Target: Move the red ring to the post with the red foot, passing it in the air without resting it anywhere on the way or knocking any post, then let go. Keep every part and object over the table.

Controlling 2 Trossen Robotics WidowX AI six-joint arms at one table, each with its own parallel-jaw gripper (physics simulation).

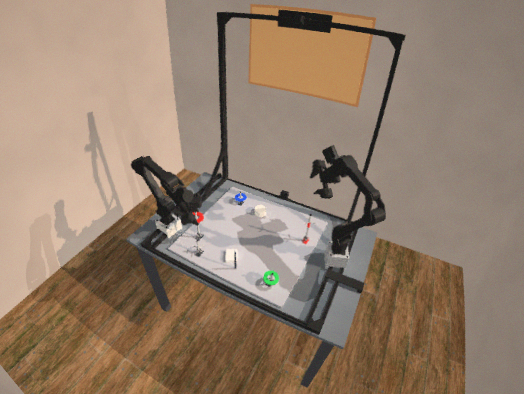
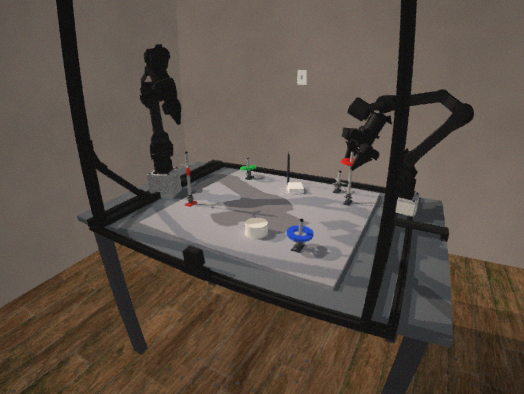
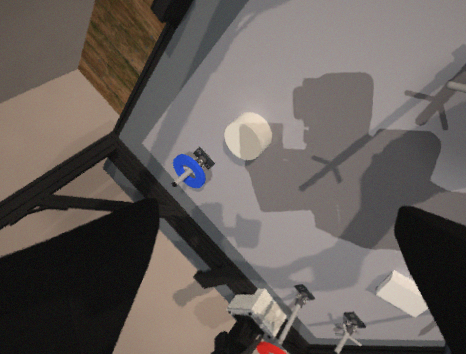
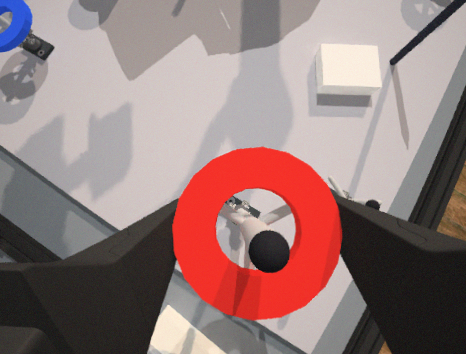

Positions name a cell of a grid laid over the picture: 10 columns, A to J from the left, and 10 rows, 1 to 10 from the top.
Labels:
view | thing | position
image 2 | my left gripper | D4
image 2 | my right gripper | G5
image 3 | my left gripper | F7
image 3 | white block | I9
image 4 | my right gripper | F6
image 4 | red ring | F9
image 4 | white block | H2

